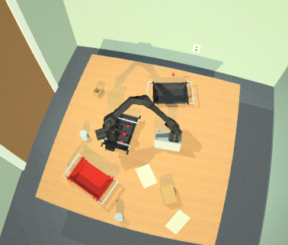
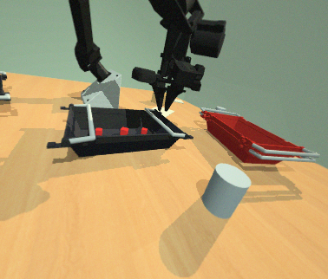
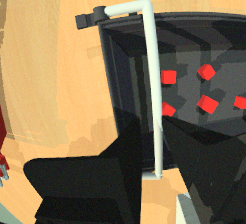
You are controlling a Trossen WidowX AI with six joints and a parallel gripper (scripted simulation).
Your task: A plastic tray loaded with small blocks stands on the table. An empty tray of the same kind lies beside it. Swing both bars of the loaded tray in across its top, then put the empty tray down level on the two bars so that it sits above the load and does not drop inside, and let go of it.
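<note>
Right now my gripper tip is 460 mm to the left of the black tray, 300 mm past it and 40 mm above it.
</note>
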